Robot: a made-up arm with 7 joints.
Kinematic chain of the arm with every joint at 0, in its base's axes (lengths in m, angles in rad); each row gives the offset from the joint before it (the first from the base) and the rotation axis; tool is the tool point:
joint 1: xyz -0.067 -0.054 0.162 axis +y
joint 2: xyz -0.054 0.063 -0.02 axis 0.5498 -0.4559 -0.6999
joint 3: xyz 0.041 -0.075 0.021 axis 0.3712 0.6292 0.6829
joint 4: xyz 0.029 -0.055 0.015 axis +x
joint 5: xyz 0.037 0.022 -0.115 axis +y
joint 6: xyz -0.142 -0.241 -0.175 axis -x
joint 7: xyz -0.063 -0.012 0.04 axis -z
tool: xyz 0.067 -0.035 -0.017
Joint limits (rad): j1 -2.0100..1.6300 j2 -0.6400..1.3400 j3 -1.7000..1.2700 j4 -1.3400..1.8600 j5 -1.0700..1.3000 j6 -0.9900..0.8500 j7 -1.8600..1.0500
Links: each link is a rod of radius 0.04 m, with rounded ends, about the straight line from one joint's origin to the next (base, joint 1, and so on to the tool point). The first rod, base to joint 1, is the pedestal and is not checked.
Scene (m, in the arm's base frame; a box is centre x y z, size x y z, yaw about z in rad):
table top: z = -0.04
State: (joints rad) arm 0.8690 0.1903 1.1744 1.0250 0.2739 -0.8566 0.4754
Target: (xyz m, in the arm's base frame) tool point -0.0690 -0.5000 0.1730
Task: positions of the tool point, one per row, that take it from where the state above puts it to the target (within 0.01 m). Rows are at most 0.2 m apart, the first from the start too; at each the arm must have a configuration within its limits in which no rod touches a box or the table.
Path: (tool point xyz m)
1: -0.4783 -0.1736 0.2380
2: -0.4387 -0.2919 0.1781
3: -0.3479 -0.4001 0.1453
4: -0.2178 -0.4752 0.1439
5: -0.0690 -0.5000 0.1730

